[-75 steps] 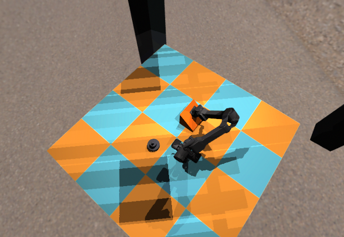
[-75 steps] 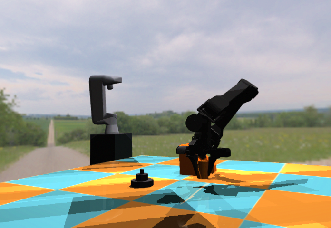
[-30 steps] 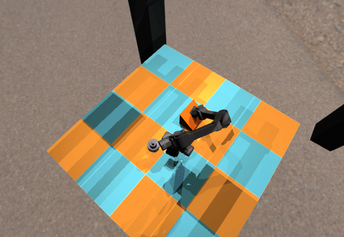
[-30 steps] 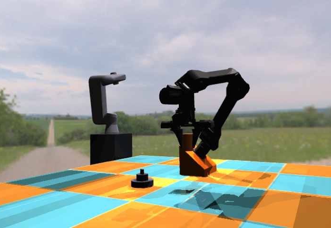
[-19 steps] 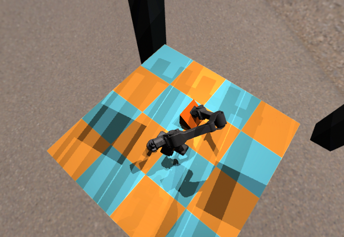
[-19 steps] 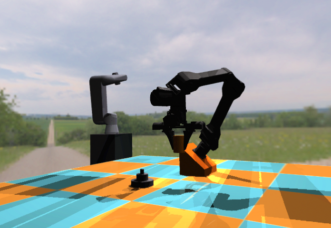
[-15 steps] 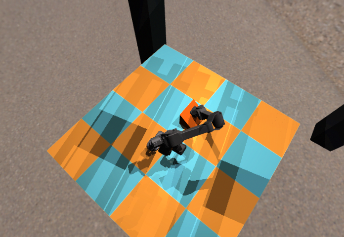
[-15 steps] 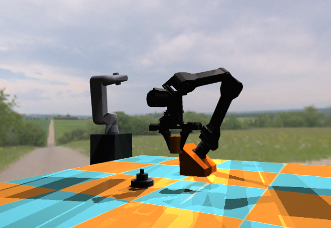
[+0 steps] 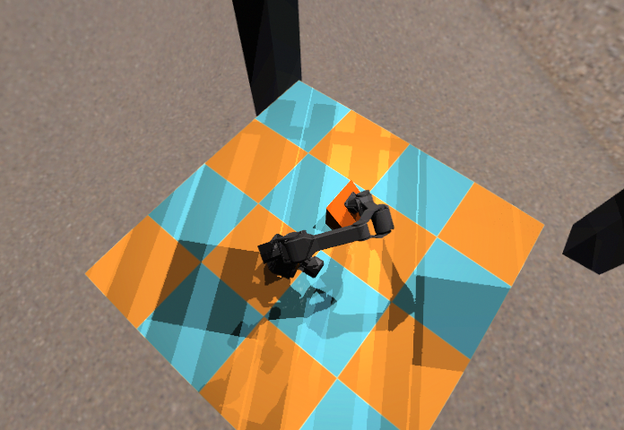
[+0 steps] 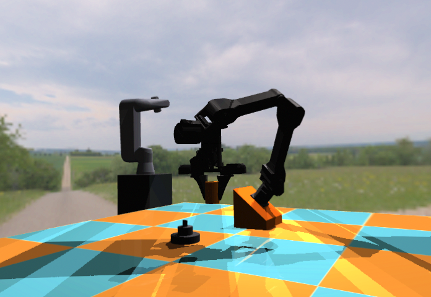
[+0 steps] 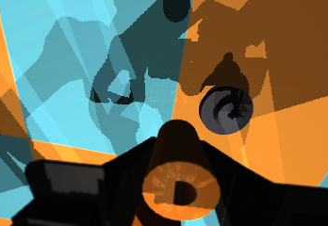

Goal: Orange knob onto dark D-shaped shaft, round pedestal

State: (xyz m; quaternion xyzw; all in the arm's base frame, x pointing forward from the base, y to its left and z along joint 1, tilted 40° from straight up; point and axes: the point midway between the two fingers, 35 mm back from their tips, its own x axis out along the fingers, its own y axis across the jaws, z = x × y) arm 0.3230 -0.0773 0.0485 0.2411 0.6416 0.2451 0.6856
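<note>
The round pedestal lies 10 mm ahead of my gripper tip, 80 mm to the right of it and 90 mm below it. The rest, counted from my gripper tip: orange knob 20 mm above.
</note>
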